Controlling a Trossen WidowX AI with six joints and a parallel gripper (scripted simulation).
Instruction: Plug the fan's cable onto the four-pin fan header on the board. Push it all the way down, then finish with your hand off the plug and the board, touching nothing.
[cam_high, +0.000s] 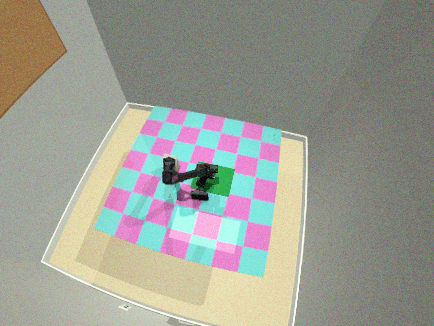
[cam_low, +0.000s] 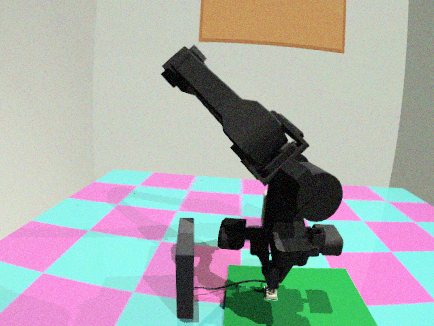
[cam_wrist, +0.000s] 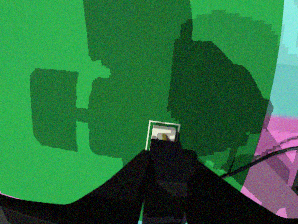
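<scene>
The black plug lies 10 mm behind my gripper tip and 10 mm above it. Also, from my gripper tip: black fan (130 mm to the right, 20 mm ahead, 20 mm above); green board (50 mm to the left, 50 mm below, 50 mm ahead); white four-pin fan header (40 mm below, 10 mm behind).
</scene>
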